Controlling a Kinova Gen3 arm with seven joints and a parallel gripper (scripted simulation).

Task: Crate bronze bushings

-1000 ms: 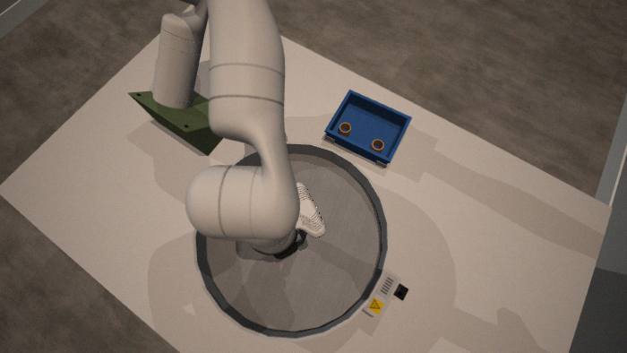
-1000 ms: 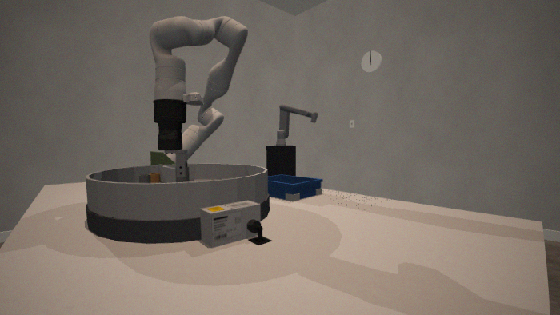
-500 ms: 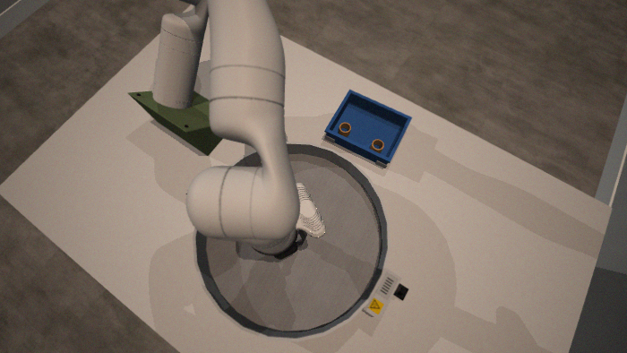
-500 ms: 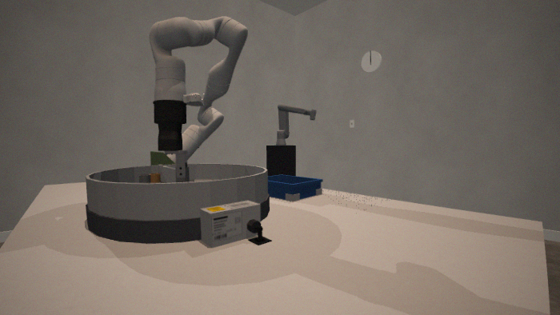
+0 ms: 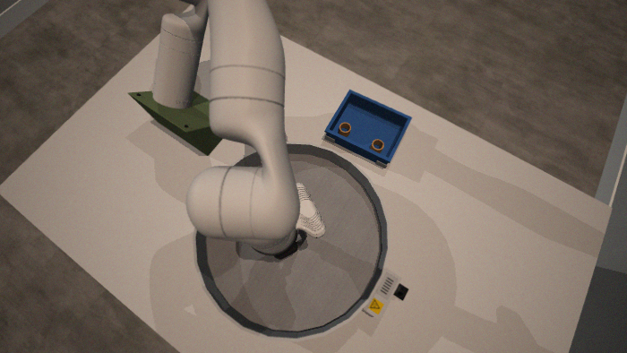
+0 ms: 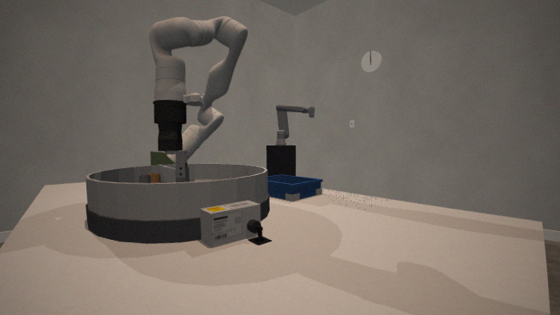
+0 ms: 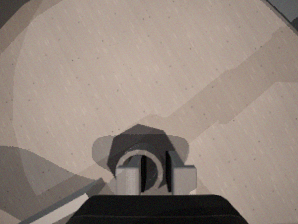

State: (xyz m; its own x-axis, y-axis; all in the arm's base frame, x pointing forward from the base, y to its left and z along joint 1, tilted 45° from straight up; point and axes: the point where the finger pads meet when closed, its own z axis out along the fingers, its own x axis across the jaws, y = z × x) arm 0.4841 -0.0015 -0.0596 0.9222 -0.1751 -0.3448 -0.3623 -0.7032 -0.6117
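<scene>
Right now my hand is 50 mm above the round turning table and 10 mm past it. Round my hand: blue crate: 350 mm to the left, 80 mm below, 60 mm behind.
</scene>
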